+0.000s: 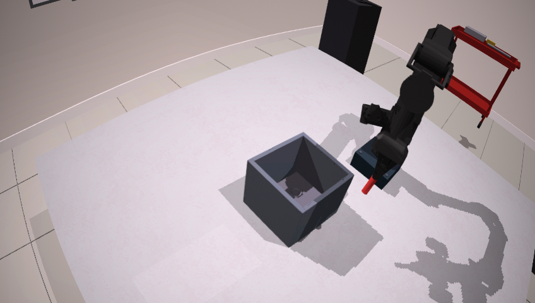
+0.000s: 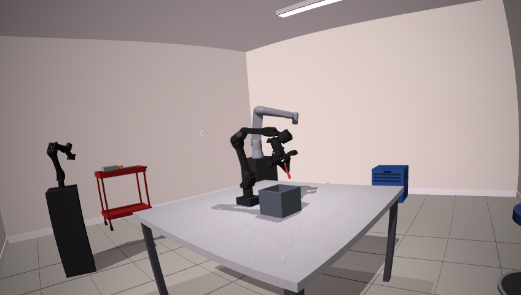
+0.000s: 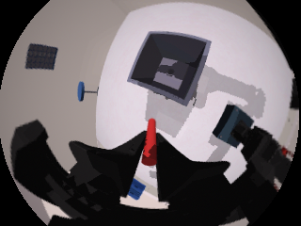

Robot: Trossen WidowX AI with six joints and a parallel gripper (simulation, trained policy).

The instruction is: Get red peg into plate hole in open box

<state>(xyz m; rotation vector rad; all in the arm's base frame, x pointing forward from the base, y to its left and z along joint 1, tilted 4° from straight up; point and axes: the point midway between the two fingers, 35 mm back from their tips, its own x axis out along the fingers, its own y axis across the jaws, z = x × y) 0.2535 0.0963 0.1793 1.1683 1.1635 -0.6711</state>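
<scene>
Right now the grey plate is 6 cm ahead of my gripper tip, 13 cm to the right of it and 15 cm below it. The rest, counted from my gripper tip: red peg (right at my gripper tip).
</scene>
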